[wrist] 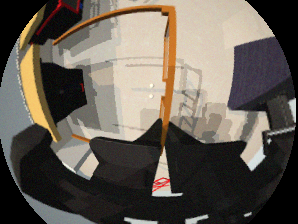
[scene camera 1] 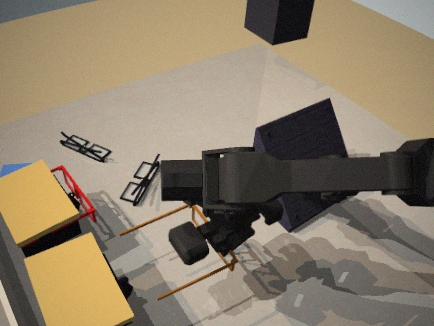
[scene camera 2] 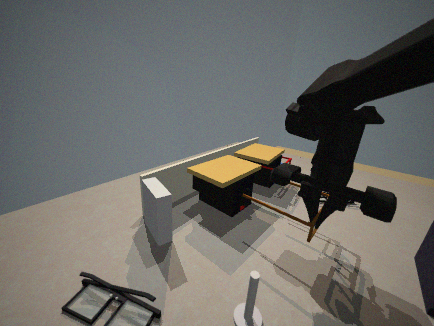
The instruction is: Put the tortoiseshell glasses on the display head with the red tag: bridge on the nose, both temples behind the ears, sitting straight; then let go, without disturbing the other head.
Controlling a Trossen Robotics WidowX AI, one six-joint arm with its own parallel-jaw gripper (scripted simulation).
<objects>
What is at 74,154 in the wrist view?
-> A white block.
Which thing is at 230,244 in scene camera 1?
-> My gripper.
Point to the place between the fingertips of my gripper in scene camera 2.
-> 314,227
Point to a display head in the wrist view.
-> At 53,92
</objects>
